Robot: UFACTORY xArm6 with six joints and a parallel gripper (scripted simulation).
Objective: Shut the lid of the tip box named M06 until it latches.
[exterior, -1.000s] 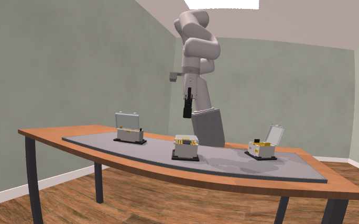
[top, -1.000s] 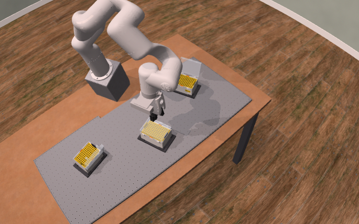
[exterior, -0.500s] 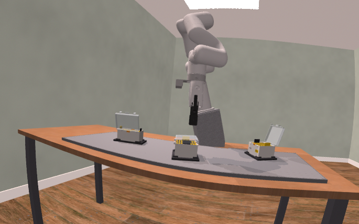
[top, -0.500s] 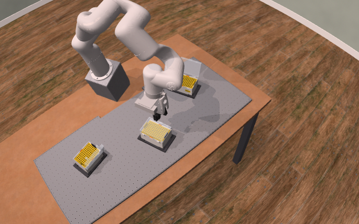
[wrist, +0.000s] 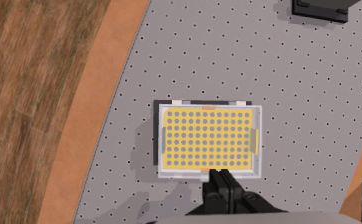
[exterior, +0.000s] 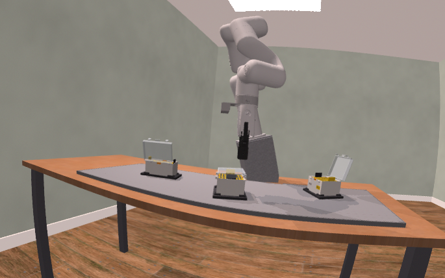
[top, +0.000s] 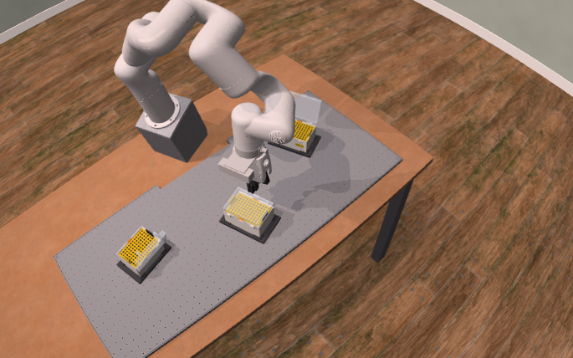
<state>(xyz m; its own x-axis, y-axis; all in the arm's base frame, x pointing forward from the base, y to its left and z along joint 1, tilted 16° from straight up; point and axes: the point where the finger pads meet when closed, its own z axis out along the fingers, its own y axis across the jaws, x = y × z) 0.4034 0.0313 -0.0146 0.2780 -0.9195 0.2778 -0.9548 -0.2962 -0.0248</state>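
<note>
Now: hand 1 cm short of the clear lid, 3 cm to the left of it and 7 cm above it. From my hand the other things lie so: tip box lid (15 cm behind, 36 cm to the left, 3 cm below).
</note>
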